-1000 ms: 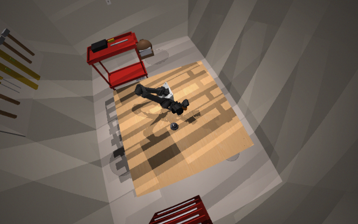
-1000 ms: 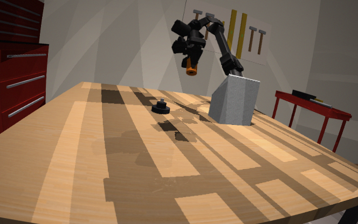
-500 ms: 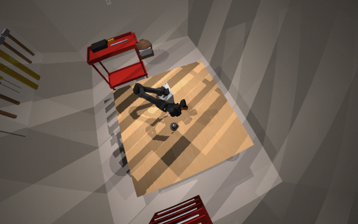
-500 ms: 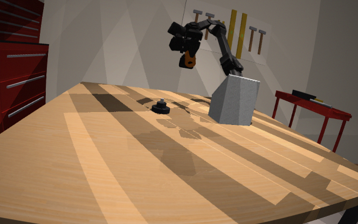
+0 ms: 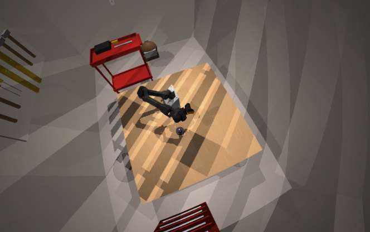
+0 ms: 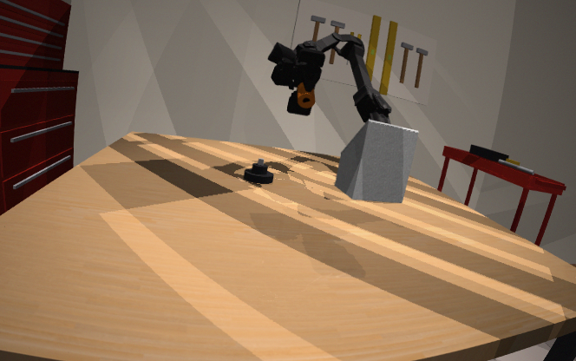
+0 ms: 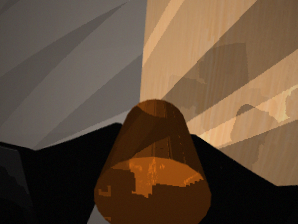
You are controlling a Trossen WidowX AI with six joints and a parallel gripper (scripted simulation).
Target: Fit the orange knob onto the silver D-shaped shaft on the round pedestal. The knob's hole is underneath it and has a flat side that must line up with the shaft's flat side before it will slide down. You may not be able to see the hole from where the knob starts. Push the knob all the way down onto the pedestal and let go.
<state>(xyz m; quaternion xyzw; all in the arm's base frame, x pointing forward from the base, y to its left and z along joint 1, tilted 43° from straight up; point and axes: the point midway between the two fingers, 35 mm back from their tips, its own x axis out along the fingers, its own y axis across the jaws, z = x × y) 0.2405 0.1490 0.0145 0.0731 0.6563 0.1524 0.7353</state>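
Right now my gripper tip is 3 cm to the left of the orange knob and 2 cm below it. The rest, counted from my gripper tip: round pedestal 22 cm below, 15 cm to the right, 7 cm ahead.
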